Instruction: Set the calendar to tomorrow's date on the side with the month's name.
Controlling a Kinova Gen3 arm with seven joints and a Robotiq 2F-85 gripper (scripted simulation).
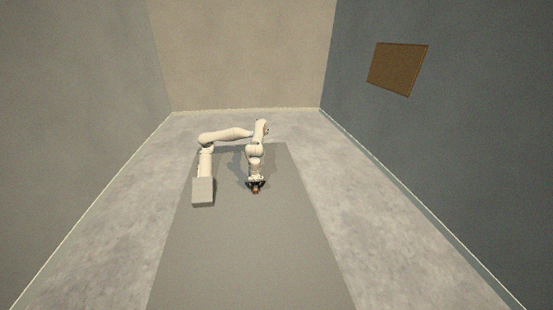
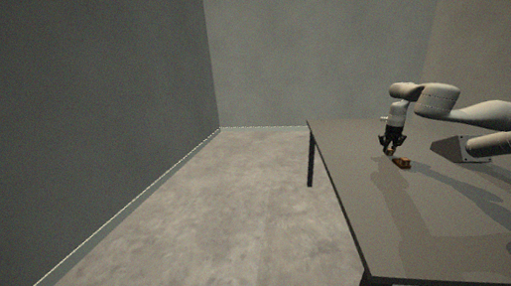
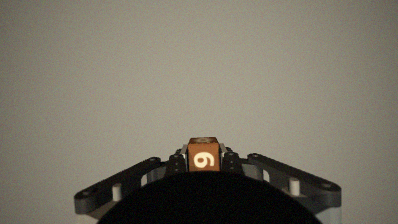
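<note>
The digit cube is 1 cm below my hand. The rest, counted from my hand: orange tray: 11 cm to the left, 2 cm below.
</note>
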